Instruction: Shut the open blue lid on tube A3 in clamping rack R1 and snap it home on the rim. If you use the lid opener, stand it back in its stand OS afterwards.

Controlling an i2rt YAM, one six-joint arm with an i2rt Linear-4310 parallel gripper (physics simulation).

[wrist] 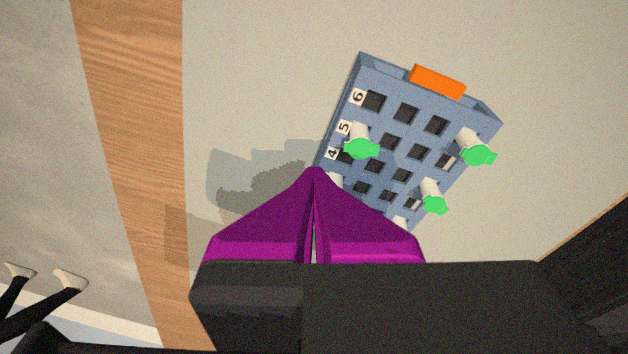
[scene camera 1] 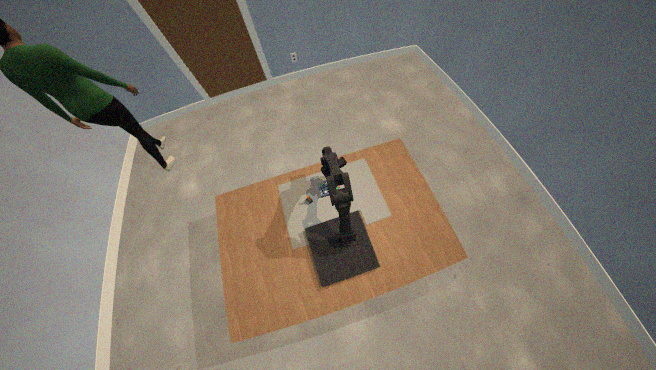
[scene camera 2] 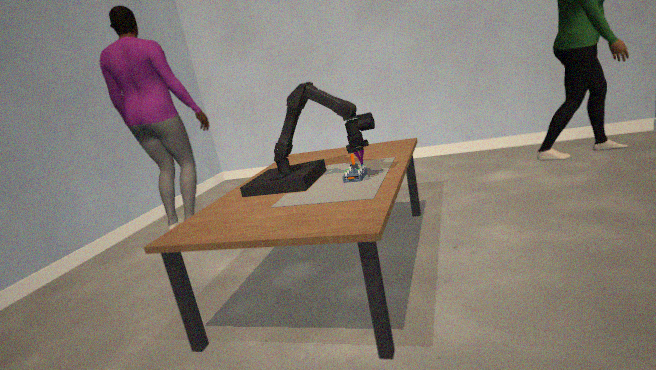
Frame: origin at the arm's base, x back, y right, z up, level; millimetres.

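Seen in the pictures: gripper, fingertip midpoint: [wrist: 314, 177] [scene camera 2: 362, 164]; arm's base, origin of the base link: [scene camera 1: 346, 239] [scene camera 2: 285, 173].
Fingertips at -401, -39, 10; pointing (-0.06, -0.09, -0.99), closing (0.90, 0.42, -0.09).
Note:
Offsets run from my fingertips to a thing's middle, as dx, dy, dz. "pt": to the spot under its first point. Level surfaces: height alone.
Rack R1 {+50, -7, -35} [scene camera 1: 324, 190] [scene camera 2: 358, 175] [wrist: 392, 92] is a blue block with numbered rows, standing on the grey mat. In the wrist view, part of the white tube A3 {pt +21, -18, -30} [wrist: 336, 180] shows just right of my fingertips. Its blue lid does not show there; the fingers hide that part of the rack, so I cannot tell how the lid stands. My gripper [scene camera 2: 361, 163] [wrist: 314, 177] has purple fingers, pressed together and empty, pointing down at the rack's low-numbered end. The orange lid opener {+110, -149, -21} [scene camera 1: 308, 199] [scene camera 2: 352, 159] stands upright beside the rack; its stand OS is hard to make out.
Tubes with green lids [wrist: 361, 148] [wrist: 478, 155] [wrist: 435, 205] stand in the rack, and a white tube top [wrist: 400, 222] shows near the fingers. An orange block {pt +40, +58, -43} [wrist: 437, 81] is on the rack's far end. The grey mat {dz -67} [scene camera 2: 325, 192] lies on the wooden table {dz -70} [scene camera 2: 280, 225]. Two people stand beyond the table.

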